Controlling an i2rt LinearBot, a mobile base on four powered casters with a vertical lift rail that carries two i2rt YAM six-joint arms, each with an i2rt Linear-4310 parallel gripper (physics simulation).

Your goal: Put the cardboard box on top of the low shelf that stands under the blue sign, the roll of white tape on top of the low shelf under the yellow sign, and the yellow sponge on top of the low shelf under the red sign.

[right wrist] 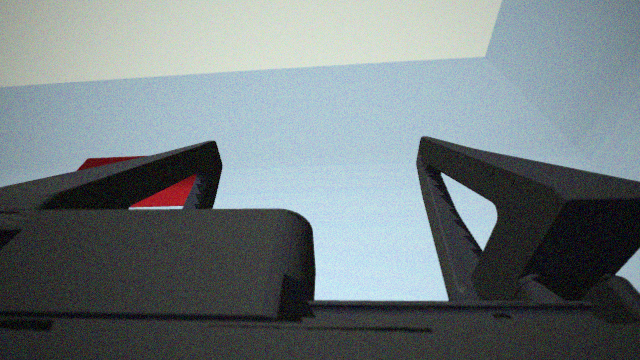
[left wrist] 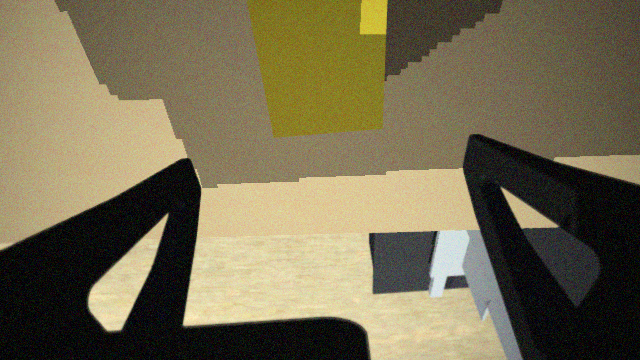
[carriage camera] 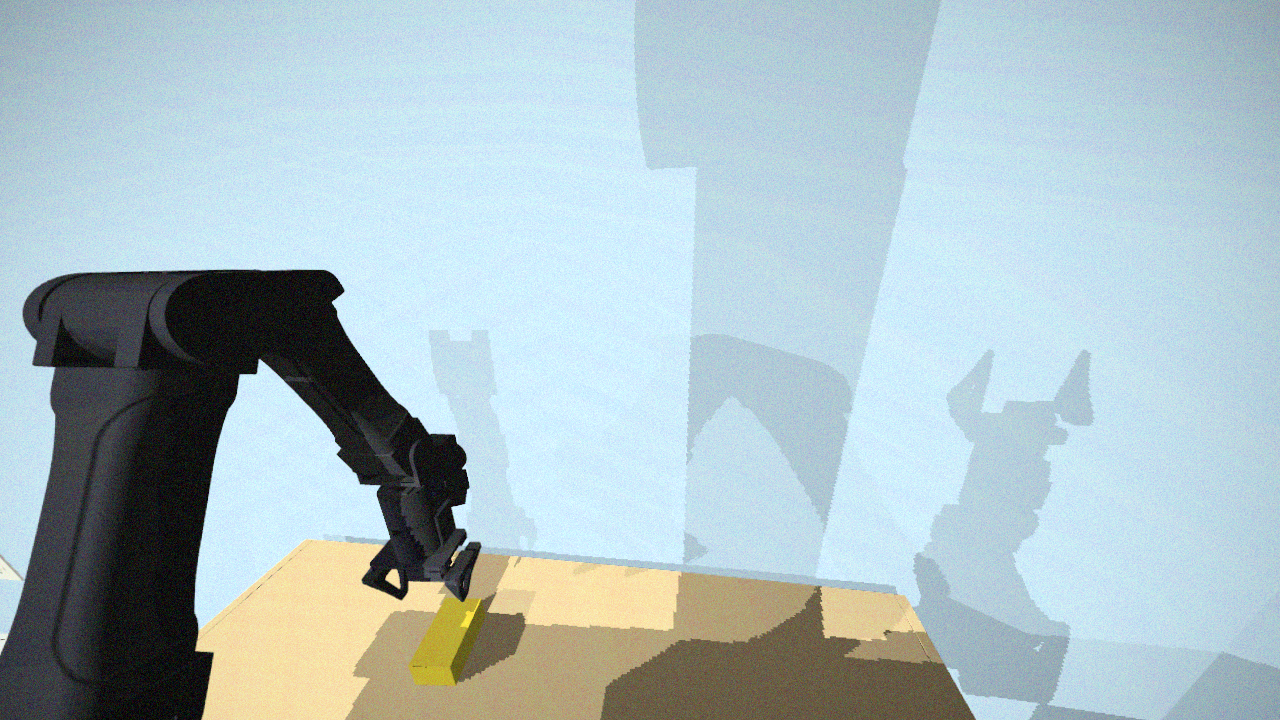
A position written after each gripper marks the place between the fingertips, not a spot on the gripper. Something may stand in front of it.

In view: the left gripper point(carriage camera: 434, 597), the right gripper point(right wrist: 317, 151), a yellow sponge point(left wrist: 321, 74) and a ceiling point(right wrist: 49, 49).
The left gripper also shows in the left wrist view point(left wrist: 329, 162). The right wrist view does not show the yellow sponge: it is out of frame.
